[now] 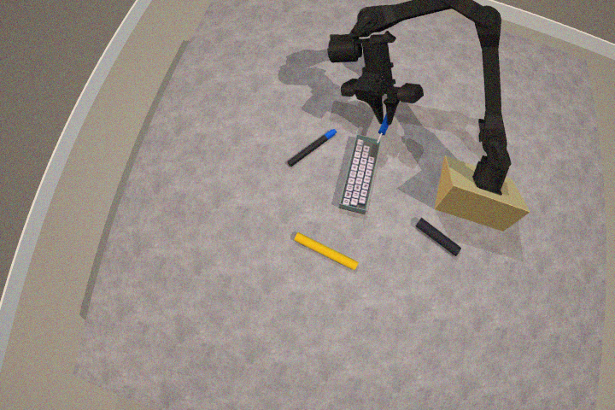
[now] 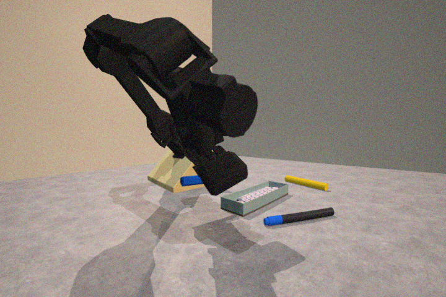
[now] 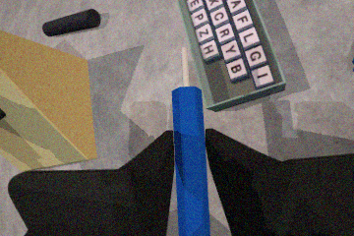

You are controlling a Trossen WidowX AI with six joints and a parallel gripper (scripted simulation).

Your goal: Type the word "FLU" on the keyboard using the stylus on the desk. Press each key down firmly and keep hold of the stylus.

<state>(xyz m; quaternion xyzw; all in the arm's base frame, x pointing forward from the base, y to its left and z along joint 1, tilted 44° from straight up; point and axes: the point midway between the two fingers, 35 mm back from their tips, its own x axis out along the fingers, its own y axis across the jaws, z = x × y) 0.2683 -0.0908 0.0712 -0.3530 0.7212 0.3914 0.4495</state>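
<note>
Now: the blue stylus 10 mm to the left of my gripper tip. Also, from my gripper tip: blue-capped pen (140 mm ahead, 60 mm to the left, 60 mm below); then grey stylus tip (50 mm to the left, 10 mm ahead); then black rod (210 mm to the left, 180 mm behind, 60 mm below).
</note>
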